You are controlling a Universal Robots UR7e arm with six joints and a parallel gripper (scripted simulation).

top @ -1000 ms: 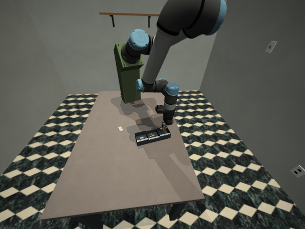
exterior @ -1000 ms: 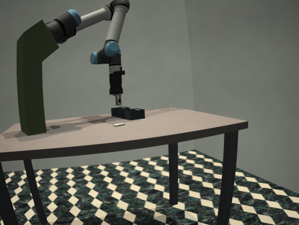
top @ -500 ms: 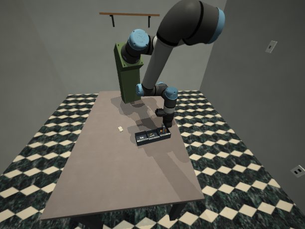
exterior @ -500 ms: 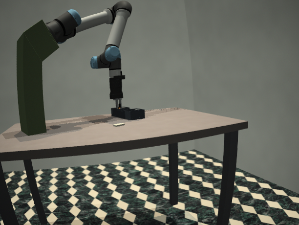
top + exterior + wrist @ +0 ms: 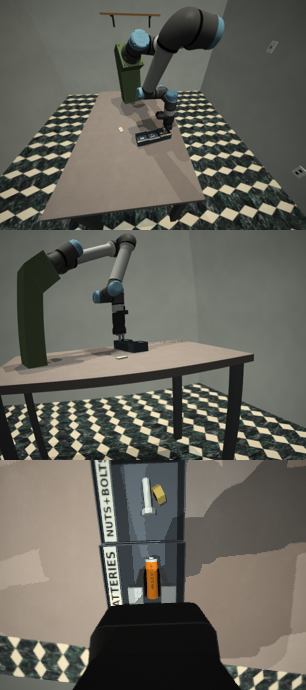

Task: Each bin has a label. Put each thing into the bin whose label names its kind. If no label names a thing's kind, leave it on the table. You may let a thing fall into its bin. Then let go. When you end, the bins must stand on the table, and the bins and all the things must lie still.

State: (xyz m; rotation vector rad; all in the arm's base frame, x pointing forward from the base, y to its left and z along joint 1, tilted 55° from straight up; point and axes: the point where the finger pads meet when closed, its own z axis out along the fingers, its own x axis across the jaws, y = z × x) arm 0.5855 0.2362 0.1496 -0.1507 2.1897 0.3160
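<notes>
Now: hand 4 cm short of the dark three-compartment bin row, 8 cm to the left of it and 1 cm above it. Also, from my hand: orange battery: 1 cm below; then grey bolt: 3 cm ahead, 8 cm to the right, 2 cm below; then brass nut: 2 cm ahead, 9 cm to the right, 2 cm below.
</notes>
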